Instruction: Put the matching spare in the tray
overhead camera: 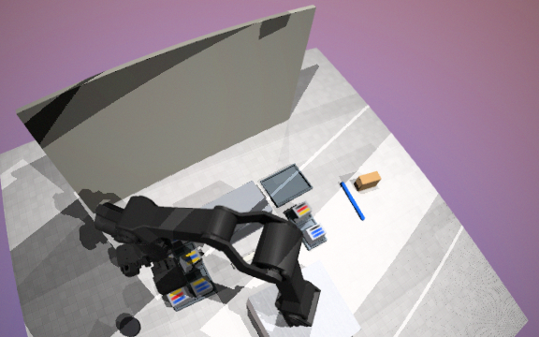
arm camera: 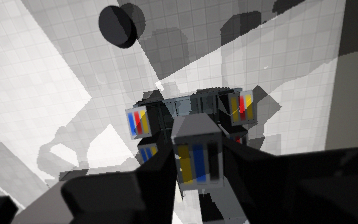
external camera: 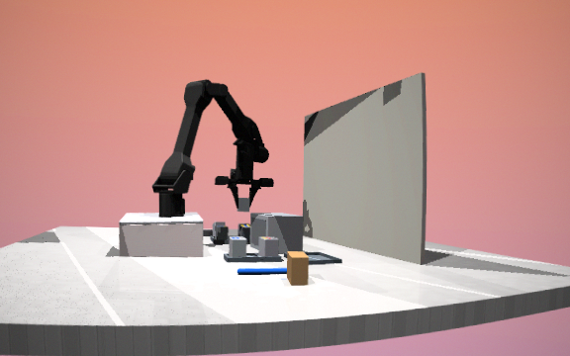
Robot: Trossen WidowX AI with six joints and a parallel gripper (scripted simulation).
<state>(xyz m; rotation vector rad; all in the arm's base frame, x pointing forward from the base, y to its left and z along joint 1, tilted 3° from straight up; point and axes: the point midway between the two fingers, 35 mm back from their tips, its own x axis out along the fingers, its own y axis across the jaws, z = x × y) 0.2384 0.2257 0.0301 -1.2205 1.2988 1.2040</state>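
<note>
The dark flat tray is 410 mm to the right of my gripper tip, 100 mm below it and 90 mm ahead of it. Also, from my gripper tip: white bar 200 mm to the right, 100 mm below, 60 mm behind; then grey box 210 mm to the right, 60 mm below, 50 mm ahead; then black disc 150 mm to the left, 100 mm below, 90 mm behind.
</note>
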